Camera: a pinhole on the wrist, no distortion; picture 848 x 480 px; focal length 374.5 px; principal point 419.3 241.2 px. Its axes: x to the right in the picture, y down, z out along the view. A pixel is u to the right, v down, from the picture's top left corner.
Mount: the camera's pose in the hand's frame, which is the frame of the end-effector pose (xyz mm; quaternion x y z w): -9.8 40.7 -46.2 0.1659 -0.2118 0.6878 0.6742
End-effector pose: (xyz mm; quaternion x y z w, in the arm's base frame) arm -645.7 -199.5 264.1 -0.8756 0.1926 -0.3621 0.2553
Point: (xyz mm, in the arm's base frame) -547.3 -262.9 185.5
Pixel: outside the picture
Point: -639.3 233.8 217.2
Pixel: 232.4 460.6
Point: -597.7 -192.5 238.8
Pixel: 480.0 128.5
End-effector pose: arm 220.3 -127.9 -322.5 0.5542 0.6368 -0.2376 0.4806
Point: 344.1 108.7 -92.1
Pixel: behind the camera
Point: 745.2 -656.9 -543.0
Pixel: outside the picture
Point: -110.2 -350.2 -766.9
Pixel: 205.0 30.4
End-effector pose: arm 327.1 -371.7 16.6 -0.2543 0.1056 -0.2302 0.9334
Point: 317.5 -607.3 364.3
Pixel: 208.6 146.7
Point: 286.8 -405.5 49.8
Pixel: 174.6 275.9
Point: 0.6 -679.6 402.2
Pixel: 44.9 367.6
